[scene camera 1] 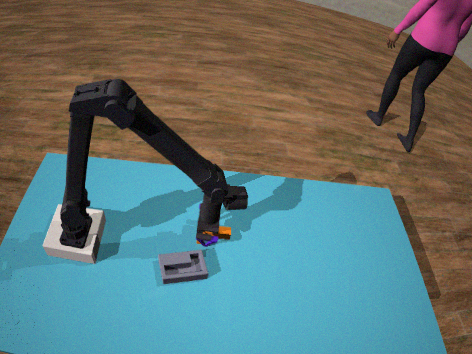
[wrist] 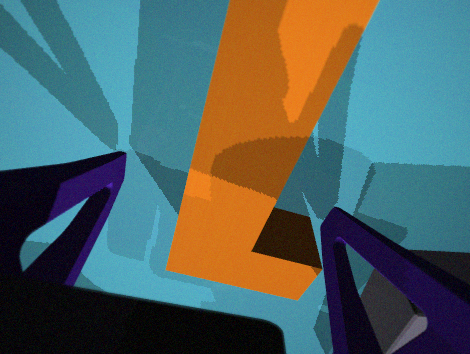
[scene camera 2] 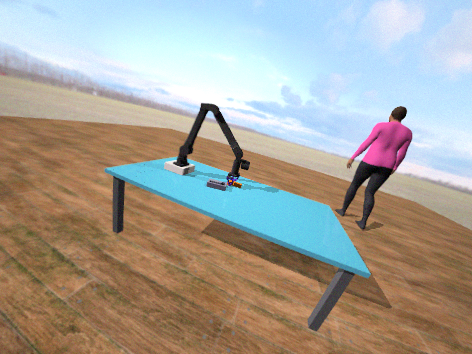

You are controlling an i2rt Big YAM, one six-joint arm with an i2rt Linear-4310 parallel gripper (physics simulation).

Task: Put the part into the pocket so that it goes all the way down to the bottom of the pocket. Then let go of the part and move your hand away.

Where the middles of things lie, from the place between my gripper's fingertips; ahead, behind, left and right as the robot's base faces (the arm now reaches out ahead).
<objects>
The orange L-shaped part (wrist: 274, 74) is 30 mm ahead of my hand, 10 mm to the right of it and 10 mm above it. The rest, counted from my hand: grey pocket block (scene camera 1: 186, 266) (70 mm behind, 150 mm to the right, 10 mm above).
</objects>
